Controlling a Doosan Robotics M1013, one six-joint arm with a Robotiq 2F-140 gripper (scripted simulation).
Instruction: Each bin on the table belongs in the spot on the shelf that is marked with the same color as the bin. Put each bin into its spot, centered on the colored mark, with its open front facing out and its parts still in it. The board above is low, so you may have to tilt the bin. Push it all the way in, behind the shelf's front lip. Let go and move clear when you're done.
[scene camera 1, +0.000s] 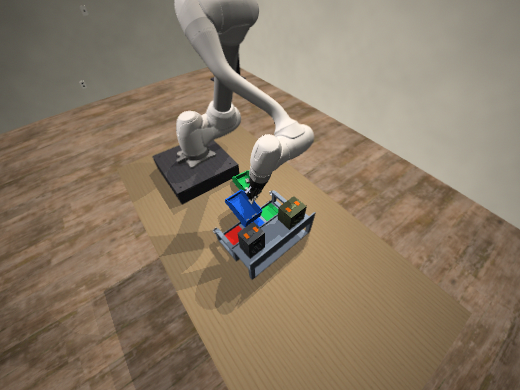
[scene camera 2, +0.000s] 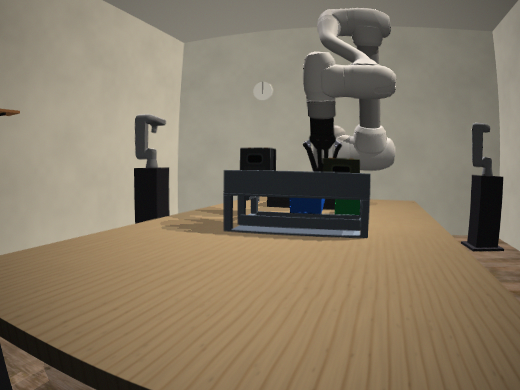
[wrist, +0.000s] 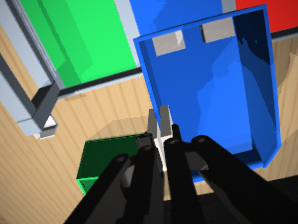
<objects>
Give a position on a blue bin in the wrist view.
226, 89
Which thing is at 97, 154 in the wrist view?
A green bin.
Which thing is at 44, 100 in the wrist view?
A shelf post.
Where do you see the gripper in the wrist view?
161, 119
</objects>
